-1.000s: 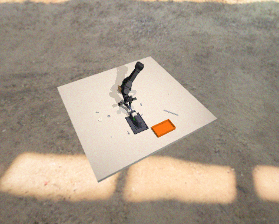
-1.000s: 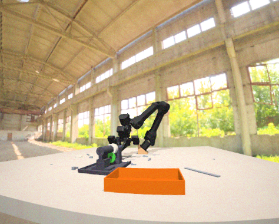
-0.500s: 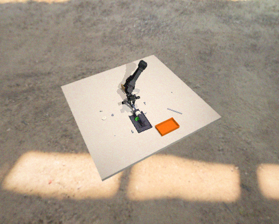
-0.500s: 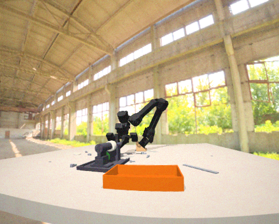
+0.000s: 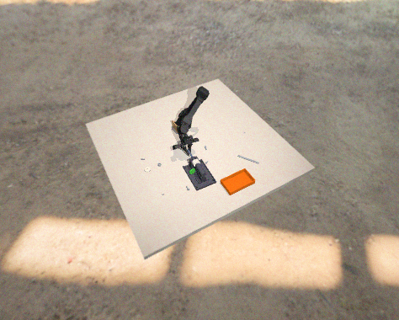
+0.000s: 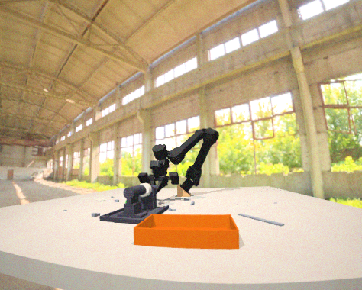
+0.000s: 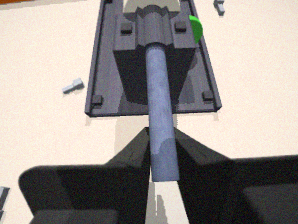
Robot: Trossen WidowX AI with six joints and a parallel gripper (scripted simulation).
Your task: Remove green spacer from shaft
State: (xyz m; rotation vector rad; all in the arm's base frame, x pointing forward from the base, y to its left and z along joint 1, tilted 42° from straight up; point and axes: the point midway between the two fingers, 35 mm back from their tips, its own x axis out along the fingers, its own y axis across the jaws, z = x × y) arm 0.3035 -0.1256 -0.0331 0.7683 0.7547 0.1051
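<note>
Right now my gripper tip is 9 cm short of the white spacer, 2 cm to the left of it and 2 cm below it. Also, from my gripper tip: green spacer: 12 cm ahead, 6 cm to the right, 2 cm below; orange tray: 36 cm ahead, 14 cm to the left, 5 cm below; grey shaft: 4 cm ahead, 2 cm above, 1 cm to the right.
</note>
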